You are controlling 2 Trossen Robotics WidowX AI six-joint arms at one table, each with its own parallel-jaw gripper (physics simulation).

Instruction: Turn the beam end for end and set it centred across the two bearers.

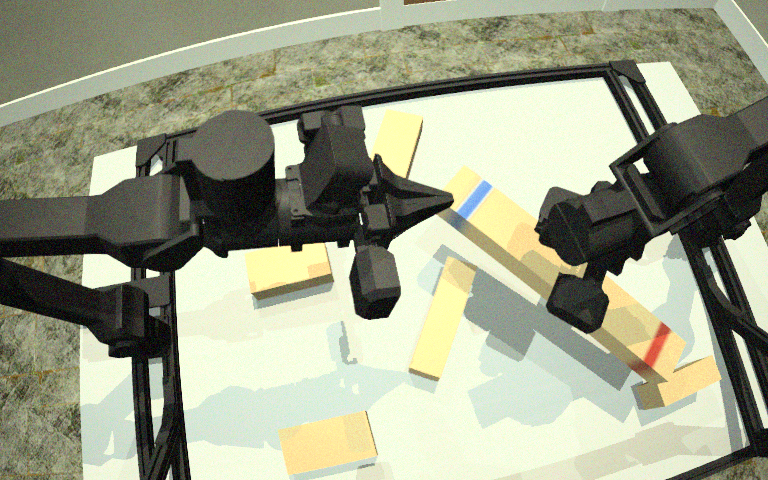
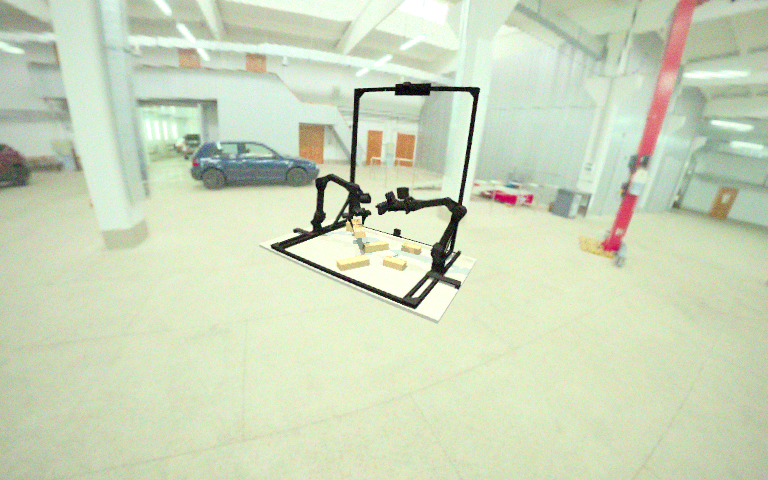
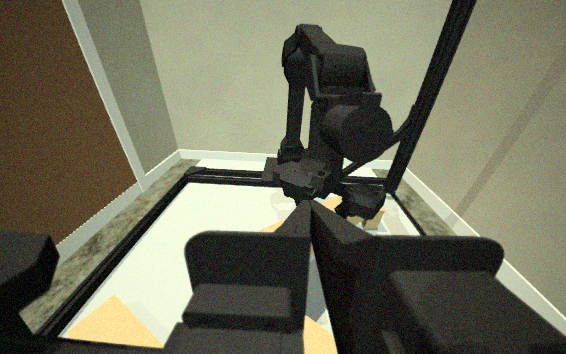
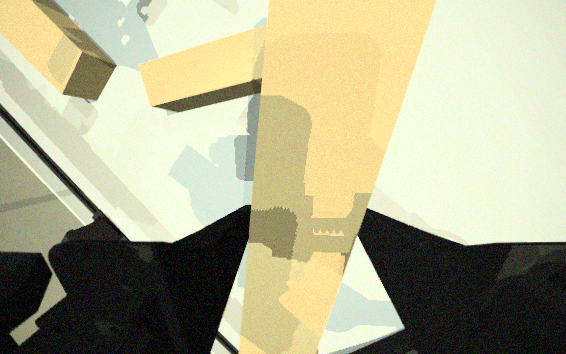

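Where they show: left gripper, fingertip midpoint: (image 1: 452, 199) (image 2: 375, 206) (image 3: 308, 206); right gripper, fingertip midpoint: (image 1: 566, 279) (image 2: 357, 226) (image 4: 301, 211); left arm's base at its link origin: (image 1: 151, 337) (image 2: 437, 270); right arm's base at its link origin: (image 1: 701, 229) (image 2: 317, 231).
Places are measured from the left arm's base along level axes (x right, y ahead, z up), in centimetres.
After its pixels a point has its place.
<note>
The long tan beam (image 1: 506, 224) {y 52.6, x -2.5, z 12.6 cm} (image 4: 324, 105) {y 55.2, x 0.5, z 12.2 cm} (image 2: 358, 231) {y 48.1, x -9.3, z 13.4 cm} has a blue stripe (image 1: 474, 199) {y 49.4, x -6.4, z 13.1 cm} near its upper-left end. My right gripper (image 1: 574, 259) {y 59.3, x 5.3, z 9.9 cm} (image 4: 301, 211) {y 59.3, x 5.3, z 9.9 cm} (image 2: 357, 218) {y 59.3, x 5.3, z 9.9 cm} is shut on the beam across its width. My left gripper (image 1: 446, 197) {y 43.5, x 0.4, z 27.7 cm} (image 3: 308, 206) {y 43.5, x 0.4, z 27.7 cm} (image 2: 379, 207) {y 43.5, x 0.4, z 27.7 cm} is shut on nothing. Its tip hovers just left of the beam's blue end. A long tan block (image 1: 441, 319) {y 43.3, x 5.1, z 2.5 cm} (image 4: 201, 77) {y 43.8, x 6.2, z 2.5 cm} lies on the table under and beside the beam.
Other tan blocks lie on the white table: one at the back (image 1: 396, 140) {y 43.0, x -24.8, z 1.9 cm}, one under my left arm (image 1: 287, 269), one at the front (image 1: 327, 443) {y 25.3, x 18.8, z 1.9 cm}. A black frame (image 1: 477, 83) {y 60.3, x -36.0, z 0.0 cm} borders the table. My right arm's wrist (image 3: 352, 130) {y 52.0, x 5.0, z 30.2 cm} stands close in front of my left gripper.
</note>
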